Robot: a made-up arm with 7 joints. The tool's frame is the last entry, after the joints.
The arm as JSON. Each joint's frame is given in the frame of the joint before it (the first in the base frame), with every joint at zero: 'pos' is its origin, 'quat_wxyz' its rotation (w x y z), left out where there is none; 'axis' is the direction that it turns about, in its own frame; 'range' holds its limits. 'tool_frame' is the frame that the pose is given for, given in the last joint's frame.
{
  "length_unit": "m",
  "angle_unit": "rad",
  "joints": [
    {
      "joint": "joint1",
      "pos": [
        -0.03,
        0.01,
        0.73
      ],
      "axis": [
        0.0,
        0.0,
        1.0
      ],
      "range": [
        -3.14,
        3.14
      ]
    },
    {
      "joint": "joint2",
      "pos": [
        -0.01,
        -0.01,
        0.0
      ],
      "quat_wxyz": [
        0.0,
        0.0,
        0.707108,
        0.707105
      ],
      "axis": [
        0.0,
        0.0,
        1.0
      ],
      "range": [
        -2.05,
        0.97
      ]
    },
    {
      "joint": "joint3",
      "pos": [
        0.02,
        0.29,
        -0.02
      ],
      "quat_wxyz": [
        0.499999,
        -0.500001,
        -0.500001,
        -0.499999
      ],
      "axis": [
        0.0,
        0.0,
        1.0
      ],
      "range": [
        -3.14,
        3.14
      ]
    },
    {
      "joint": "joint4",
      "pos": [
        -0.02,
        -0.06,
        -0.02
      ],
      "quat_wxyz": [
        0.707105,
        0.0,
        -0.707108,
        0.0
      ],
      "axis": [
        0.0,
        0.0,
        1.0
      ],
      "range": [
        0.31,
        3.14
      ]
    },
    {
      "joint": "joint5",
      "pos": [
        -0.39,
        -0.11,
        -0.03
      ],
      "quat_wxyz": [
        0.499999,
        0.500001,
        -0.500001,
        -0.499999
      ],
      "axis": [
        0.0,
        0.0,
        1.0
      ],
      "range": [
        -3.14,
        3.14
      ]
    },
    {
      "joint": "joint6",
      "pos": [
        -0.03,
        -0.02,
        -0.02
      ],
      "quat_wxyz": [
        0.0,
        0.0,
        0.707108,
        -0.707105
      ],
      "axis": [
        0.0,
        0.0,
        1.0
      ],
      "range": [
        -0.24,
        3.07
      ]
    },
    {
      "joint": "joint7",
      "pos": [
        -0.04,
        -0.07,
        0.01
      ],
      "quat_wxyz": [
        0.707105,
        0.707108,
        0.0,
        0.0
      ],
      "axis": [
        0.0,
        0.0,
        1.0
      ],
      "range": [
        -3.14,
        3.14
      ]
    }
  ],
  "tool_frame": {
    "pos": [
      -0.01,
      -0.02,
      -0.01
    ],
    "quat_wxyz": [
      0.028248,
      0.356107,
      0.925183,
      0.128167
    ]
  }
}
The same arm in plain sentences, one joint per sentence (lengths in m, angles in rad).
The arm has seven revolute joints in a row. What follows holds with every joint at zero, and every direction is one of the base frame's. The first joint is mounted 0.03 m along -x and 0.01 m along +y and 0.73 m along +z from the base frame's origin and turns about +z, from -3.14 to 3.14 rad. The second joint is mounted 0.01 m along -x and 0.01 m along -y from the first joint and turns about +y, from -2.05 to 0.97 rad. The third joint is mounted 0.02 m along -x and 0.02 m along -y and 0.29 m along +z from the second joint and turns about +z, from -3.14 to 3.14 rad. The fourth joint is mounted 0.06 m along +x and 0.02 m along -y and 0.02 m along -z from the third joint and turns about -y, from 0.31 to 3.14 rad. The fifth joint is mounted 0.11 m along +x and 0.03 m along +y and 0.39 m along -z from the fourth joint and turns about -z, from -3.14 to 3.14 rad. The sixth joint is mounted 0.03 m along -x and 0.02 m along +y and 0.02 m along +z from the fifth joint and turns about +y, from -0.24 to 3.07 rad. The seventh joint is mounted 0.04 m along +x and 0.01 m along +y and 0.07 m along -z from the sixth joint and turns about -z, from -3.14 to 3.14 rad. The tool frame, which is the frame that the pose is given for, is mounted 0.01 m along +x and 0.02 m along -y and 0.01 m along +z from the seventh joint; its axes are the base frame's turned by roll -0.2604, pitch 0.039 and yaw 0.7297 rad (as in URDF: about the fixed x, then y, then z).
